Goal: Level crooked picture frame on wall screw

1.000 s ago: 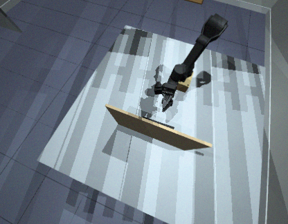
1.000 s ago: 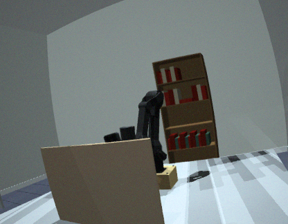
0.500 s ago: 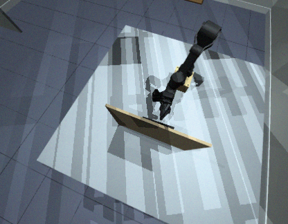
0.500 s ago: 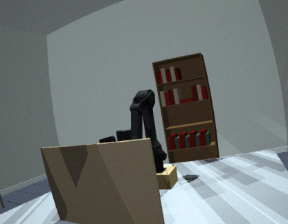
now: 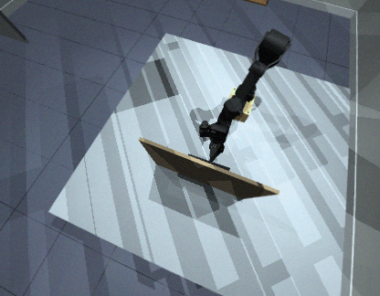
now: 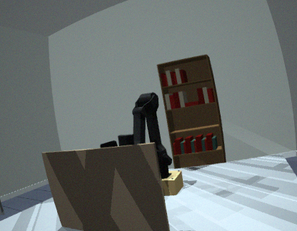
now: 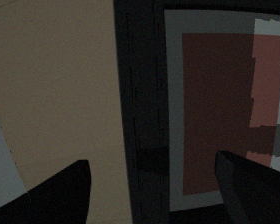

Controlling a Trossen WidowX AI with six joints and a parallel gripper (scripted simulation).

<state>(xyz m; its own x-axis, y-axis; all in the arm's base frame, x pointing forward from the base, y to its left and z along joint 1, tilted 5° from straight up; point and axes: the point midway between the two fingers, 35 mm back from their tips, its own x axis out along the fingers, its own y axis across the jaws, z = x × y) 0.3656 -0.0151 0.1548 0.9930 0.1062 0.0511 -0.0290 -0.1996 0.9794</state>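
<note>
Now: gripper tip 30 mm short of the picture frame, 10 mm to the right of it and 50 mm above it. Round my gripper tip: tan wall panel: 40 mm ahead, 10 mm to the right, 70 mm below.
</note>
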